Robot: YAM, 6 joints.
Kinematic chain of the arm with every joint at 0, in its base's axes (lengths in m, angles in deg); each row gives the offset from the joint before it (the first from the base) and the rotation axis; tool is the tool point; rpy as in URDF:
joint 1: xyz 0 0 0.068 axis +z
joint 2: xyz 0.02 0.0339 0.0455 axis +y
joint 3: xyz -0.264 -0.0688 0 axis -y
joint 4: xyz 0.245 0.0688 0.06 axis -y
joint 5: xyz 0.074 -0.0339 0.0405 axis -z
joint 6: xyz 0.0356 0 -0.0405 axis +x
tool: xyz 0 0 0 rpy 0 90 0
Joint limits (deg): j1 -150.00..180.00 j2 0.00..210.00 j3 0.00..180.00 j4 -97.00..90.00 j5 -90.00..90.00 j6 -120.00..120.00
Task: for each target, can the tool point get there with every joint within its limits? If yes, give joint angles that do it. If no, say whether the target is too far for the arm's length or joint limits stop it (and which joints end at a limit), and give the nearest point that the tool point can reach.
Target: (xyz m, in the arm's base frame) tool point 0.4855 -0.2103 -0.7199
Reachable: no: too far | nearest point 0.3514 -0.1522 -0.3545 | short by 0.394 m
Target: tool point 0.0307 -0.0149 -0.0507
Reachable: yes | joints 132.95 189.93 30.87 -34.36 20.23 -12.10
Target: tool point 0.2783 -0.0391 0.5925
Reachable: yes | joints -14.32 102.50 152.69 -53.54 -60.51 -35.83
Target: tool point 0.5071 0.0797 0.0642
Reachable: yes | joints 10.59 165.97 150.39 -82.61 24.64 65.79
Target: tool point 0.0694 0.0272 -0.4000
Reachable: no: joint limits stop it (at a limit: joint 2) | nearest point 0.0916 0.0359 -0.3477 | short by 0.058 m
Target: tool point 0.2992 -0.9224 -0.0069
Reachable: no: too far | nearest point 0.1977 -0.6096 0.0348 | short by 0.331 m
